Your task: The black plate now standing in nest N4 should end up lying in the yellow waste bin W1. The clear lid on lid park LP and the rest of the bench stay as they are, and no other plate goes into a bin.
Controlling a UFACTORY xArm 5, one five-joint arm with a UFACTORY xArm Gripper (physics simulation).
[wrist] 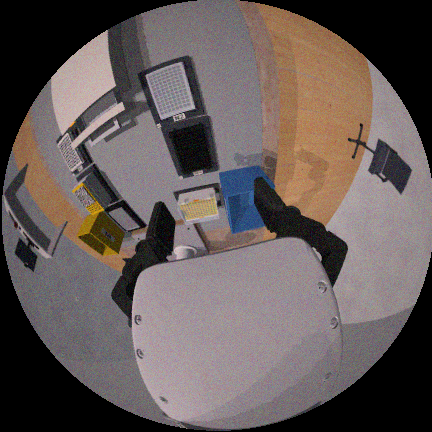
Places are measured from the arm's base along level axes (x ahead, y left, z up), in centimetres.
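Pixels of known places: gripper, fingertip midpoint: (210, 200); arm's base, link origin: (185, 250).
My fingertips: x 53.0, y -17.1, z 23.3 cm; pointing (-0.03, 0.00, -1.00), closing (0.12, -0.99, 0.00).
Ahead of a thing's pixels: the offset from my fingertips to its top centre. "spot": to the spot under its first point.
The black plate @(dx -2.9, dy +2.9, dz -24.0 cm) (191, 146) lies flat in a dark nest, below the nest with a white plate; the small label at its lower edge is too blurred to read. The yellow waste bin @(dx -26.6, dy +52.6, dz -14.6 cm) (113, 238) stands at the lower left, with its marking hard to read. A pale, clear-looking lid @(dx -24.2, dy +37.1, dz -24.6 cm) (124, 216) lies on a dark-framed park beside the bin. My gripper (210, 200) is open and empty, its fingers spread wide. In the view, the black plate shows above the gap between the fingertips, apart from both.
A blue bin @(dx -20.0, dy -11.6, dz -14.6 cm) (245, 207) shows by the right finger. A plate with yellow wells (199, 206) shows between the fingers. A white plate @(dx +13.6, dy +5.5, dz -24.0 cm) (171, 91) is in the upper nest. A white plate @(dx +10.4, dy +42.5, dz -24.0 cm) (70, 151) and a yellow plate @(dx -6.9, dy +40.7, dz -18.9 cm) (87, 197) stand left, near a bridge-like device @(spot: dx +11.6, dy +21.5, dz -19.6 cm) (100, 122).
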